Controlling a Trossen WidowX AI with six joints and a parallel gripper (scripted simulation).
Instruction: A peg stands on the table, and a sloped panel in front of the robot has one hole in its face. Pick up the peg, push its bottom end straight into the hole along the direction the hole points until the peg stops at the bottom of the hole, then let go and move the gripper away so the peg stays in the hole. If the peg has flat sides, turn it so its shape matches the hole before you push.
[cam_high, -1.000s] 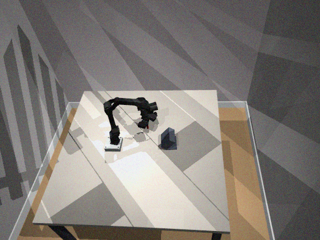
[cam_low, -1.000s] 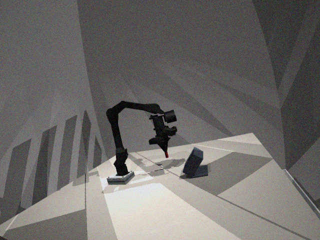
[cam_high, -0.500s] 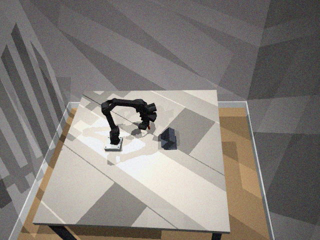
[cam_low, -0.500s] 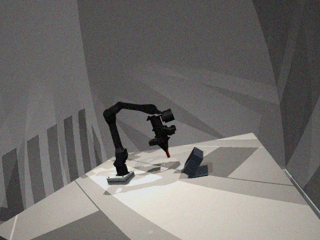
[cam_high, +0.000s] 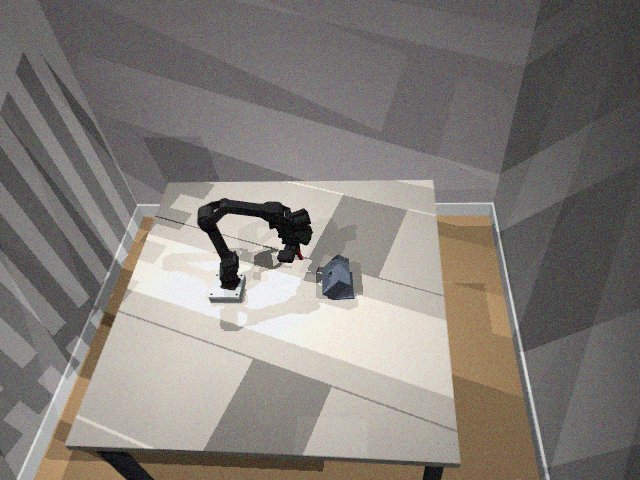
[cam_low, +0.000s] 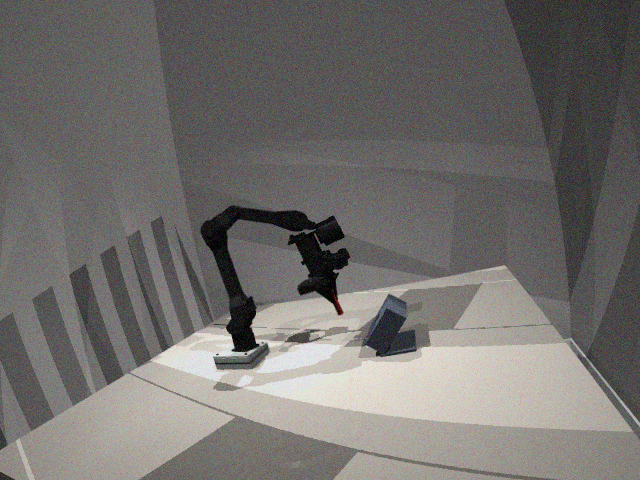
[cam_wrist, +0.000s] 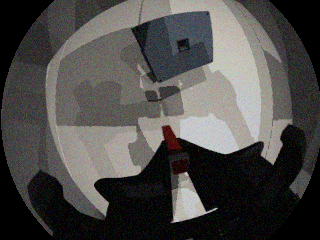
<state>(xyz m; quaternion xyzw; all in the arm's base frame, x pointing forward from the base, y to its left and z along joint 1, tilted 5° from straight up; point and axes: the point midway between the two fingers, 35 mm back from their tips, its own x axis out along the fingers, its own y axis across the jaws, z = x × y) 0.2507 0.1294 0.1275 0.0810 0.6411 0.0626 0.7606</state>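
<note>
The sloped panel lies 16 cm ahead of my gripper tip, 4 cm to the right of it and 6 cm below it. The rest, counted from my gripper tip: flat base plate 18 cm ahead, 3 cm to the right, 12 cm below; red peg 2 cm above.
</note>
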